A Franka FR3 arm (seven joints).
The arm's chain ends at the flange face. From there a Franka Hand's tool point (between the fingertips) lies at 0.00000 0.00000 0.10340 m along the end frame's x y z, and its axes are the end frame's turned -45 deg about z.
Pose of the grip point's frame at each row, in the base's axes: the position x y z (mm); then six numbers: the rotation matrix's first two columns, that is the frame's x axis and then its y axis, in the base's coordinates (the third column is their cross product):
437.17 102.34 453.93 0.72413 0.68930 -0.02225 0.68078 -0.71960 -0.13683
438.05 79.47 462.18 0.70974 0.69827 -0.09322 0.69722 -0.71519 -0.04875
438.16 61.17 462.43 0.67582 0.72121 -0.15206 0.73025 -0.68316 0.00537
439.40 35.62 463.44 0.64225 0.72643 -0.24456 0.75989 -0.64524 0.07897
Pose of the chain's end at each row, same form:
448.58 93.66 556.33 0.99342 -0.02143 -0.11249 -0.03065 -0.99624 -0.08102
448.46 82.61 565.01 0.99487 -0.01196 -0.10039 -0.00885 -0.99947 0.03145
448.50 73.03 564.63 0.99424 0.02691 -0.10373 0.03849 -0.99304 0.11132
449.78 60.08 563.37 0.99146 0.05741 -0.11709 0.08318 -0.96992 0.22877

